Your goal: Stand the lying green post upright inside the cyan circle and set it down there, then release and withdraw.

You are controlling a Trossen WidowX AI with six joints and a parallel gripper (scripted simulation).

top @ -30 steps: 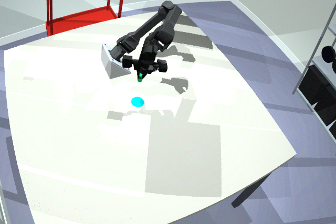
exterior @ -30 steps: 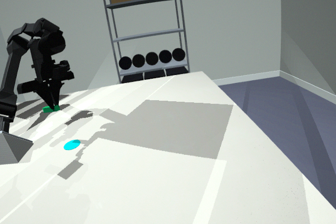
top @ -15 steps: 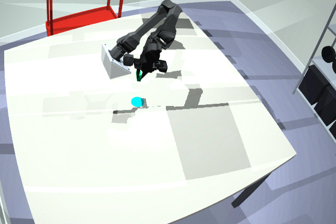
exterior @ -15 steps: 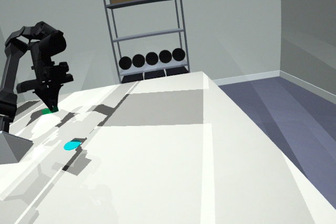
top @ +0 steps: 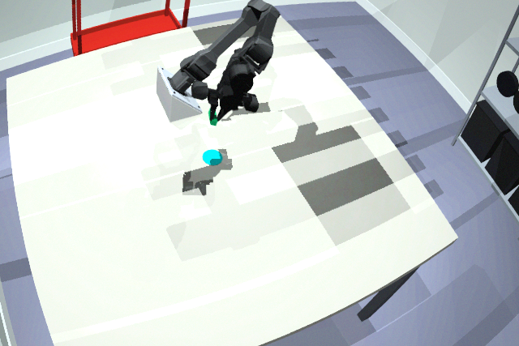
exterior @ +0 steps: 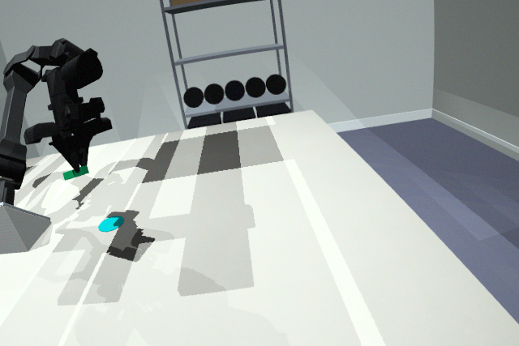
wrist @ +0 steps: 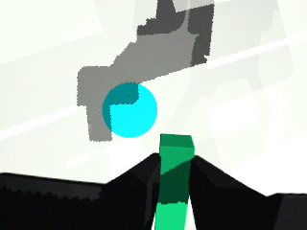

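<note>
Now: the cyan circle 20 mm ahead of my gripper tip and 130 mm below it. Round my gripper tip: green post (20 mm behind, 10 mm to the left, 10 mm below).
</note>
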